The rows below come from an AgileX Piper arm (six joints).
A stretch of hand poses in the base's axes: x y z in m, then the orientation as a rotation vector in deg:
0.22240, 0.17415, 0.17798, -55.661, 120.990, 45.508
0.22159, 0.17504, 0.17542, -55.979, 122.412, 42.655
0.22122, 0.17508, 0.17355, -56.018, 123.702, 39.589
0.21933, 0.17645, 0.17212, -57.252, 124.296, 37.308
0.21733, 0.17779, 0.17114, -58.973, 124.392, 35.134
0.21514, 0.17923, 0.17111, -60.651, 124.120, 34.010
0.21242, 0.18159, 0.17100, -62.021, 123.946, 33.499
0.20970, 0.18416, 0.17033, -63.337, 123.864, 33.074
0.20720, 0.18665, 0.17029, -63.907, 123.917, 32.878
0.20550, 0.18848, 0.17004, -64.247, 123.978, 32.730
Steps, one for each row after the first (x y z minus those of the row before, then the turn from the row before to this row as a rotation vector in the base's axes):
-0.00081, 0.00089, -0.00256, -2.317, -0.227, -0.831
-0.00037, 0.00004, -0.00187, -2.281, -0.398, -1.068
-0.00189, 0.00137, -0.00143, -1.985, -0.492, 0.116
-0.00200, 0.00134, -0.00098, -1.892, -0.781, 0.563
-0.00219, 0.00144, -0.00003, -1.137, -0.574, 0.898
-0.00272, 0.00236, -0.00011, -0.730, -0.227, 0.846
-0.00272, 0.00257, -0.00067, -0.707, -0.108, 0.818
-0.00250, 0.00249, -0.00004, -0.354, 0.022, 0.336
-0.00170, 0.00183, -0.00025, -0.242, 0.023, 0.187

